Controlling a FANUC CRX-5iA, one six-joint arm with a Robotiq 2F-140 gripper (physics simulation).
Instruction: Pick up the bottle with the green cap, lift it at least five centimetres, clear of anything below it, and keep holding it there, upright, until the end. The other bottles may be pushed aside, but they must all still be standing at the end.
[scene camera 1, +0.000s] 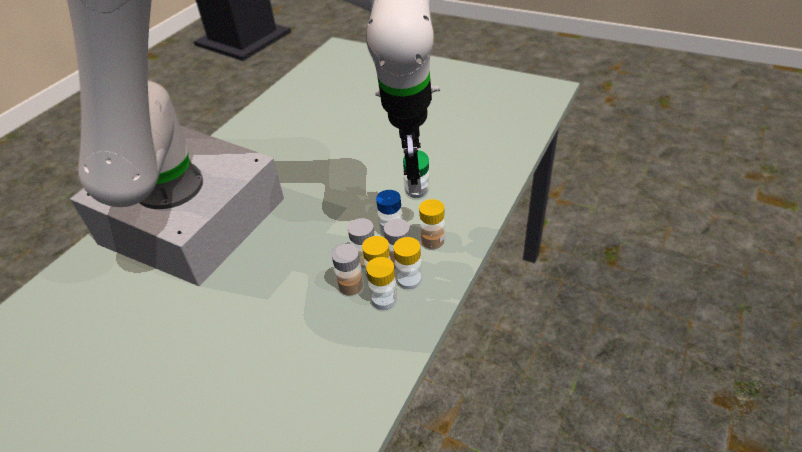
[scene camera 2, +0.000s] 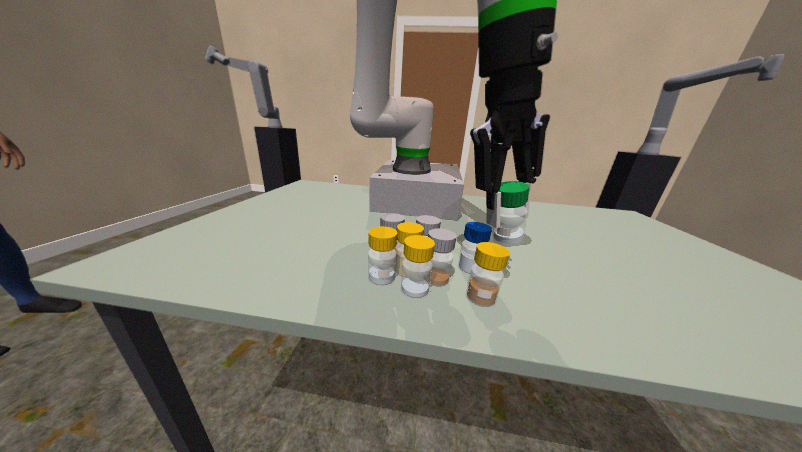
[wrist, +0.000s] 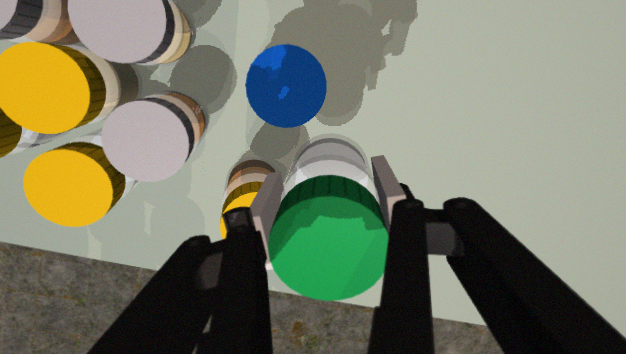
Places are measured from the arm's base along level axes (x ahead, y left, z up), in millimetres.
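Pixels of known places: gripper, between the fingertips: (scene camera 1: 414, 179) (scene camera 2: 507, 220) (wrist: 328, 184); arm's base, origin of its link: (scene camera 1: 169, 186) (scene camera 2: 411, 169).
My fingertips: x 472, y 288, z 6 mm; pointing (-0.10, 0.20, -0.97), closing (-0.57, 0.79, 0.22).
Note:
For each thing: its middle in the pictures, then the offset to it from my fingertips. Level surfaces: height alone.
- green-capped bottle, middle of its body: (wrist: 329, 201) (scene camera 2: 509, 213) (scene camera 1: 416, 175) dx +6, dy +0, dz +14 mm
- blue-capped bottle, middle of its body: (wrist: 280, 84) (scene camera 1: 390, 214) (scene camera 2: 474, 248) dx -43, dy -43, dz -89 mm
- yellow-capped bottle with brown contents, middle of its body: (wrist: 255, 200) (scene camera 2: 486, 274) (scene camera 1: 432, 225) dx +58, dy -24, dz -89 mm
- pale green table, height of its surface: dz -142 mm
The green-capped bottle (scene camera 1: 421, 160) (scene camera 2: 513, 195) (wrist: 327, 255) is upright, clear with pale contents. My gripper (scene camera 1: 414, 184) (scene camera 2: 512, 206) (wrist: 328, 184) points down and is shut on it, one pad on each side below the cap. The bottle hangs above the table, beyond the other bottles in scene camera 1; its exact height is hard to tell. The blue-capped bottle (scene camera 1: 388, 202) (scene camera 2: 477, 231) (wrist: 286, 86) stands near it. A yellow-capped bottle with brown contents (scene camera 1: 431, 212) (scene camera 2: 491, 256) (wrist: 247, 197) stands nearby, partly behind a finger in the wrist view.
Several yellow-capped bottles (scene camera 1: 380, 271) (scene camera 2: 418, 248) (wrist: 68, 187) and three grey-capped ones (scene camera 1: 345, 257) (scene camera 2: 441, 239) (wrist: 145, 140) stand upright in a close group. The robot's base block (scene camera 1: 224, 207) (scene camera 2: 415, 196) is on the pale green table (scene camera 1: 168, 364) (scene camera 2: 252, 291).

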